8 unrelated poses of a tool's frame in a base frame.
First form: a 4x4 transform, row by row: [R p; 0 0 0 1], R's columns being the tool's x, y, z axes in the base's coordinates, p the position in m. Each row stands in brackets.
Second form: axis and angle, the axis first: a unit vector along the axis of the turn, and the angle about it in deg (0 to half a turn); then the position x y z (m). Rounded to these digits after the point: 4 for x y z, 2 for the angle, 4 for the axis. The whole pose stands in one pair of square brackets.
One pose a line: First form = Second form
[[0.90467 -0.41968 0.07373 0.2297], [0.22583 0.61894 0.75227 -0.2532], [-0.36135 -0.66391 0.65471 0.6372], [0 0 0 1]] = [-0.8763 0.2692 0.3994 53.90 0.2297 -0.2532 0.6372]
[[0.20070 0.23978 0.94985 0.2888], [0.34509 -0.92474 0.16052 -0.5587], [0.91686 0.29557 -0.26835 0.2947], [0 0 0 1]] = [0.7743 0.1892 0.6038 175.00 0.2888 -0.5587 0.2947]
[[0.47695 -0.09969 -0.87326 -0.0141], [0.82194 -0.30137 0.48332 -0.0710], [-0.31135 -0.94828 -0.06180 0.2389], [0 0 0 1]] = [-0.7985 -0.3134 0.5140 116.30 -0.0141 -0.0710 0.2389]
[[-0.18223 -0.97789 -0.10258 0.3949], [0.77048 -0.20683 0.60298 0.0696], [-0.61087 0.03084 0.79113 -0.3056], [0 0 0 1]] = [-0.2998 0.2663 0.9161 107.40 0.3949 0.0696 -0.3056]
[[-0.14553 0.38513 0.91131 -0.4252], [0.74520 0.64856 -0.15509 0.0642], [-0.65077 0.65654 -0.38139 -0.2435], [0 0 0 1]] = [0.4517 0.8694 0.2004 116.05 -0.4252 0.0642 -0.2435]
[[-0.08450 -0.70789 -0.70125 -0.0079], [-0.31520 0.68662 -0.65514 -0.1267], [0.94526 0.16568 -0.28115 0.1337], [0 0 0 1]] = [0.4363 -0.8752 0.2087 109.85 -0.0079 -0.1267 0.1337]
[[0.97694 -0.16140 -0.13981 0.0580], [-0.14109 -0.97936 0.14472 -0.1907], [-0.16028 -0.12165 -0.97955 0.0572], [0 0 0 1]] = [-0.9942 0.0764 0.0758 172.30 0.0580 -0.1907 0.0572]
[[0.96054 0.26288 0.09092 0.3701], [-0.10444 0.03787 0.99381 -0.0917], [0.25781 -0.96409 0.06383 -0.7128], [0 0 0 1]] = [-0.9794 -0.0835 -0.1837 88.22 0.3701 -0.0917 -0.7128]
